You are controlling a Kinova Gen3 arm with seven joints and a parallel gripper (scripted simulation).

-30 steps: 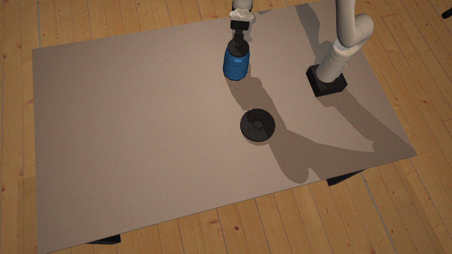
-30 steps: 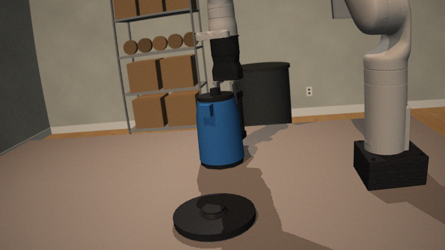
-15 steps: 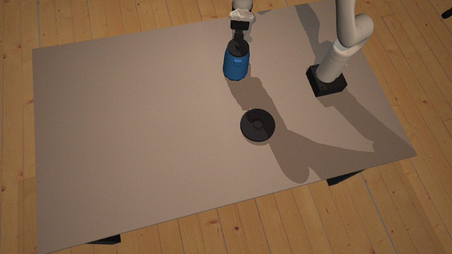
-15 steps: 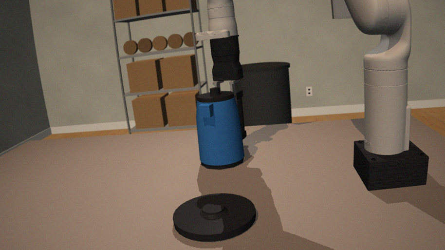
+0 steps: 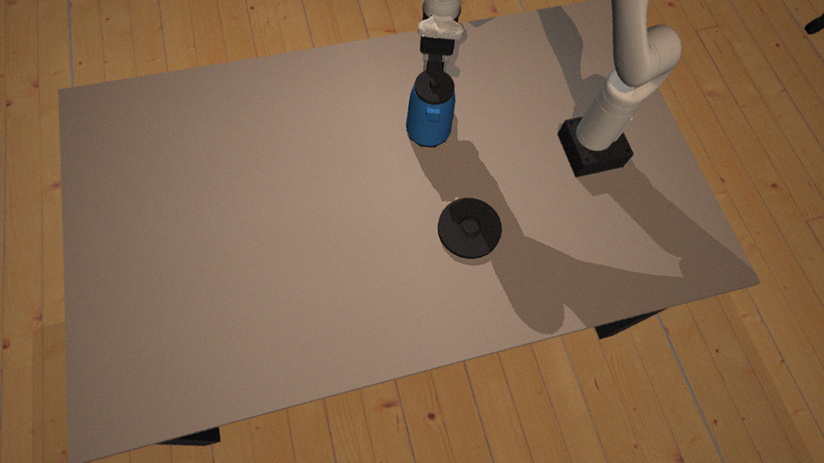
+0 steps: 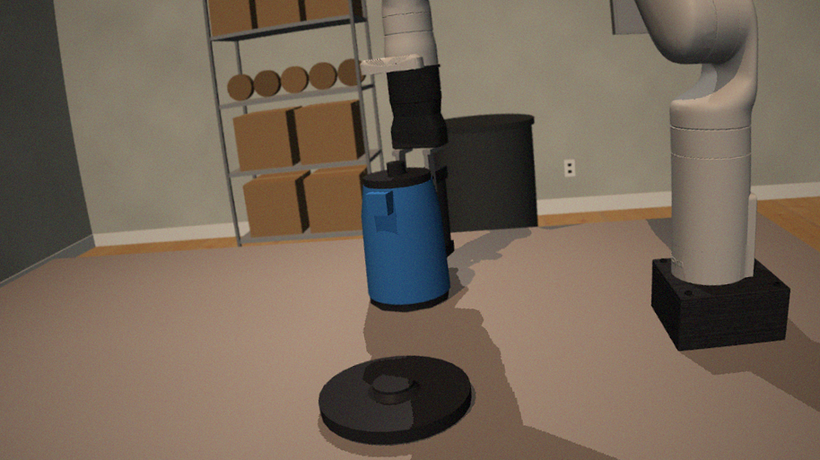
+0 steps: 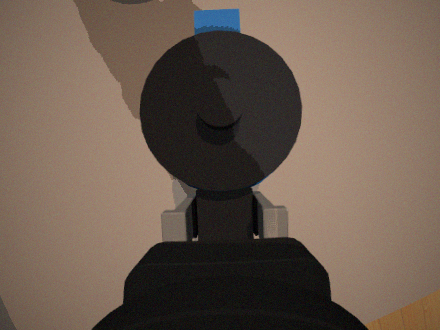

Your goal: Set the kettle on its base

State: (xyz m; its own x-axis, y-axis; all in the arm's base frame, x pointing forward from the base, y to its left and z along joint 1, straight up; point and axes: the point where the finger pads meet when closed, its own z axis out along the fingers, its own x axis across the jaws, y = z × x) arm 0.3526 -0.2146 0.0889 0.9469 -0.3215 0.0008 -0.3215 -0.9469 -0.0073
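Now: hand 10 mm short of the blue kettle, 30 mm to the right of it and 60 mm above it. From my hand the other things lie so: round black base 10 mm ahead, 350 mm to the left, 140 mm below.
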